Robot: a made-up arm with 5 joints.
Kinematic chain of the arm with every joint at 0, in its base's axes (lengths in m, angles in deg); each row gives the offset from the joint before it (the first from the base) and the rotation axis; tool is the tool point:
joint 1: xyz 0 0 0.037 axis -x
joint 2: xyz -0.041 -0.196 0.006 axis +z
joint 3: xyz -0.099 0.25 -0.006 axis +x
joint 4: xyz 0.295 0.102 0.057 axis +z
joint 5: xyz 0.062 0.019 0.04 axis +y
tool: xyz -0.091 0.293 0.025
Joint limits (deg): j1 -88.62..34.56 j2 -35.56..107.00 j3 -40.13..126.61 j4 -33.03..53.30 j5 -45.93..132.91
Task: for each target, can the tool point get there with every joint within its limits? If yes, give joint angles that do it. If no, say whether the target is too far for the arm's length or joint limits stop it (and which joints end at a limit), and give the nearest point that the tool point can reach.
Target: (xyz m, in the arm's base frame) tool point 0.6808 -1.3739 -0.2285
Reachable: no: too far | nearest point 0.3310 -0.5195 -0.0634 | short by 0.938 m
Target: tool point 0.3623 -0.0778 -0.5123
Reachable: no: joint limits stop it (at a limit: joint 1, joint 2, joint 3, joint 4) | nearest point 0.3256 -0.1527 -0.4717 | short by 0.093 m
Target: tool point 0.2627 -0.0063 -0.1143
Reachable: no: joint limits stop it (at a limit: joint 1, joint 2, joint 3, joint 5) | nearest point 0.2284 0.1123 -0.2362 | short by 0.173 m
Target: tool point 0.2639 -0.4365 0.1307
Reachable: yes | joints -78.69 0.66 72.49 -1.99 98.68
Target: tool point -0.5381 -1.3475 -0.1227
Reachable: no: too far | nearest point -0.4262 -0.4895 -0.0210 | short by 0.871 m
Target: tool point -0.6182 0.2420 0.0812
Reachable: yes | joints -14.98 65.22 -27.10 17.75 73.83
